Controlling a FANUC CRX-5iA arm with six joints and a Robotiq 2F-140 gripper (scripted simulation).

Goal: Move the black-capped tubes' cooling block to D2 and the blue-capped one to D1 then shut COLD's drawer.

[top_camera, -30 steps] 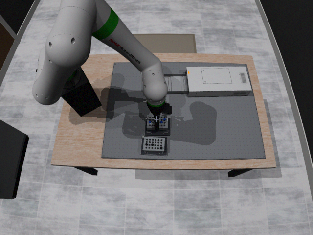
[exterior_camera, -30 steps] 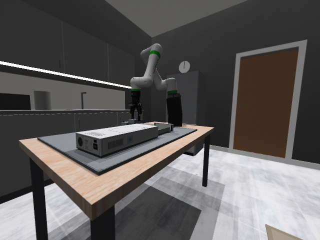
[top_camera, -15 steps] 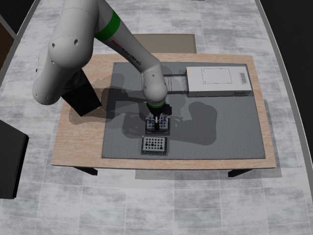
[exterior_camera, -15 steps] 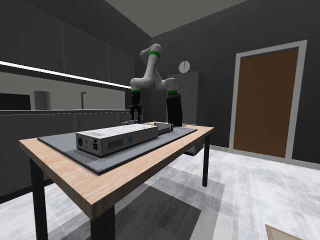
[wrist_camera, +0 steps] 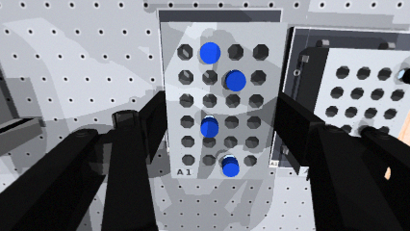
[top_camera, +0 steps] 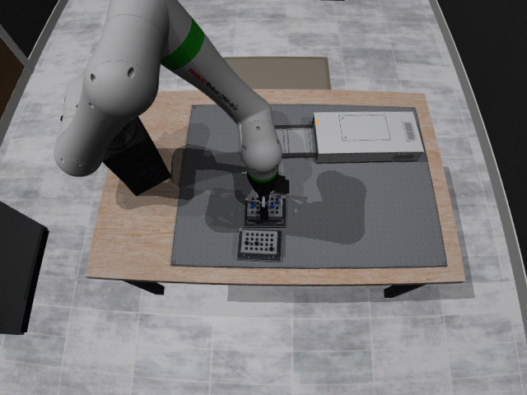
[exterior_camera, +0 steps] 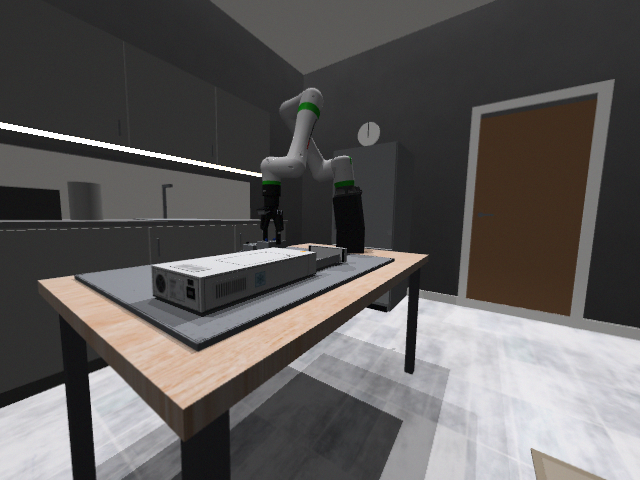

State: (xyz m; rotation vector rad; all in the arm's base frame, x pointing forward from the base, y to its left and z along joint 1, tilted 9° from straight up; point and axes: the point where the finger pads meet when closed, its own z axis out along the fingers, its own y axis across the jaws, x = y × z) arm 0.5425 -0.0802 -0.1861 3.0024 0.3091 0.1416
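Now: hand 8 cm above the deck slot D1. Also, from my hand: cooling block: 1 cm ahead, 13 cm to the right, 6 cm below; then black-capped tube: 14 cm to the right, 5 cm below; then deck slot D2: 1 cm ahead, 13 cm to the right, 8 cm below.
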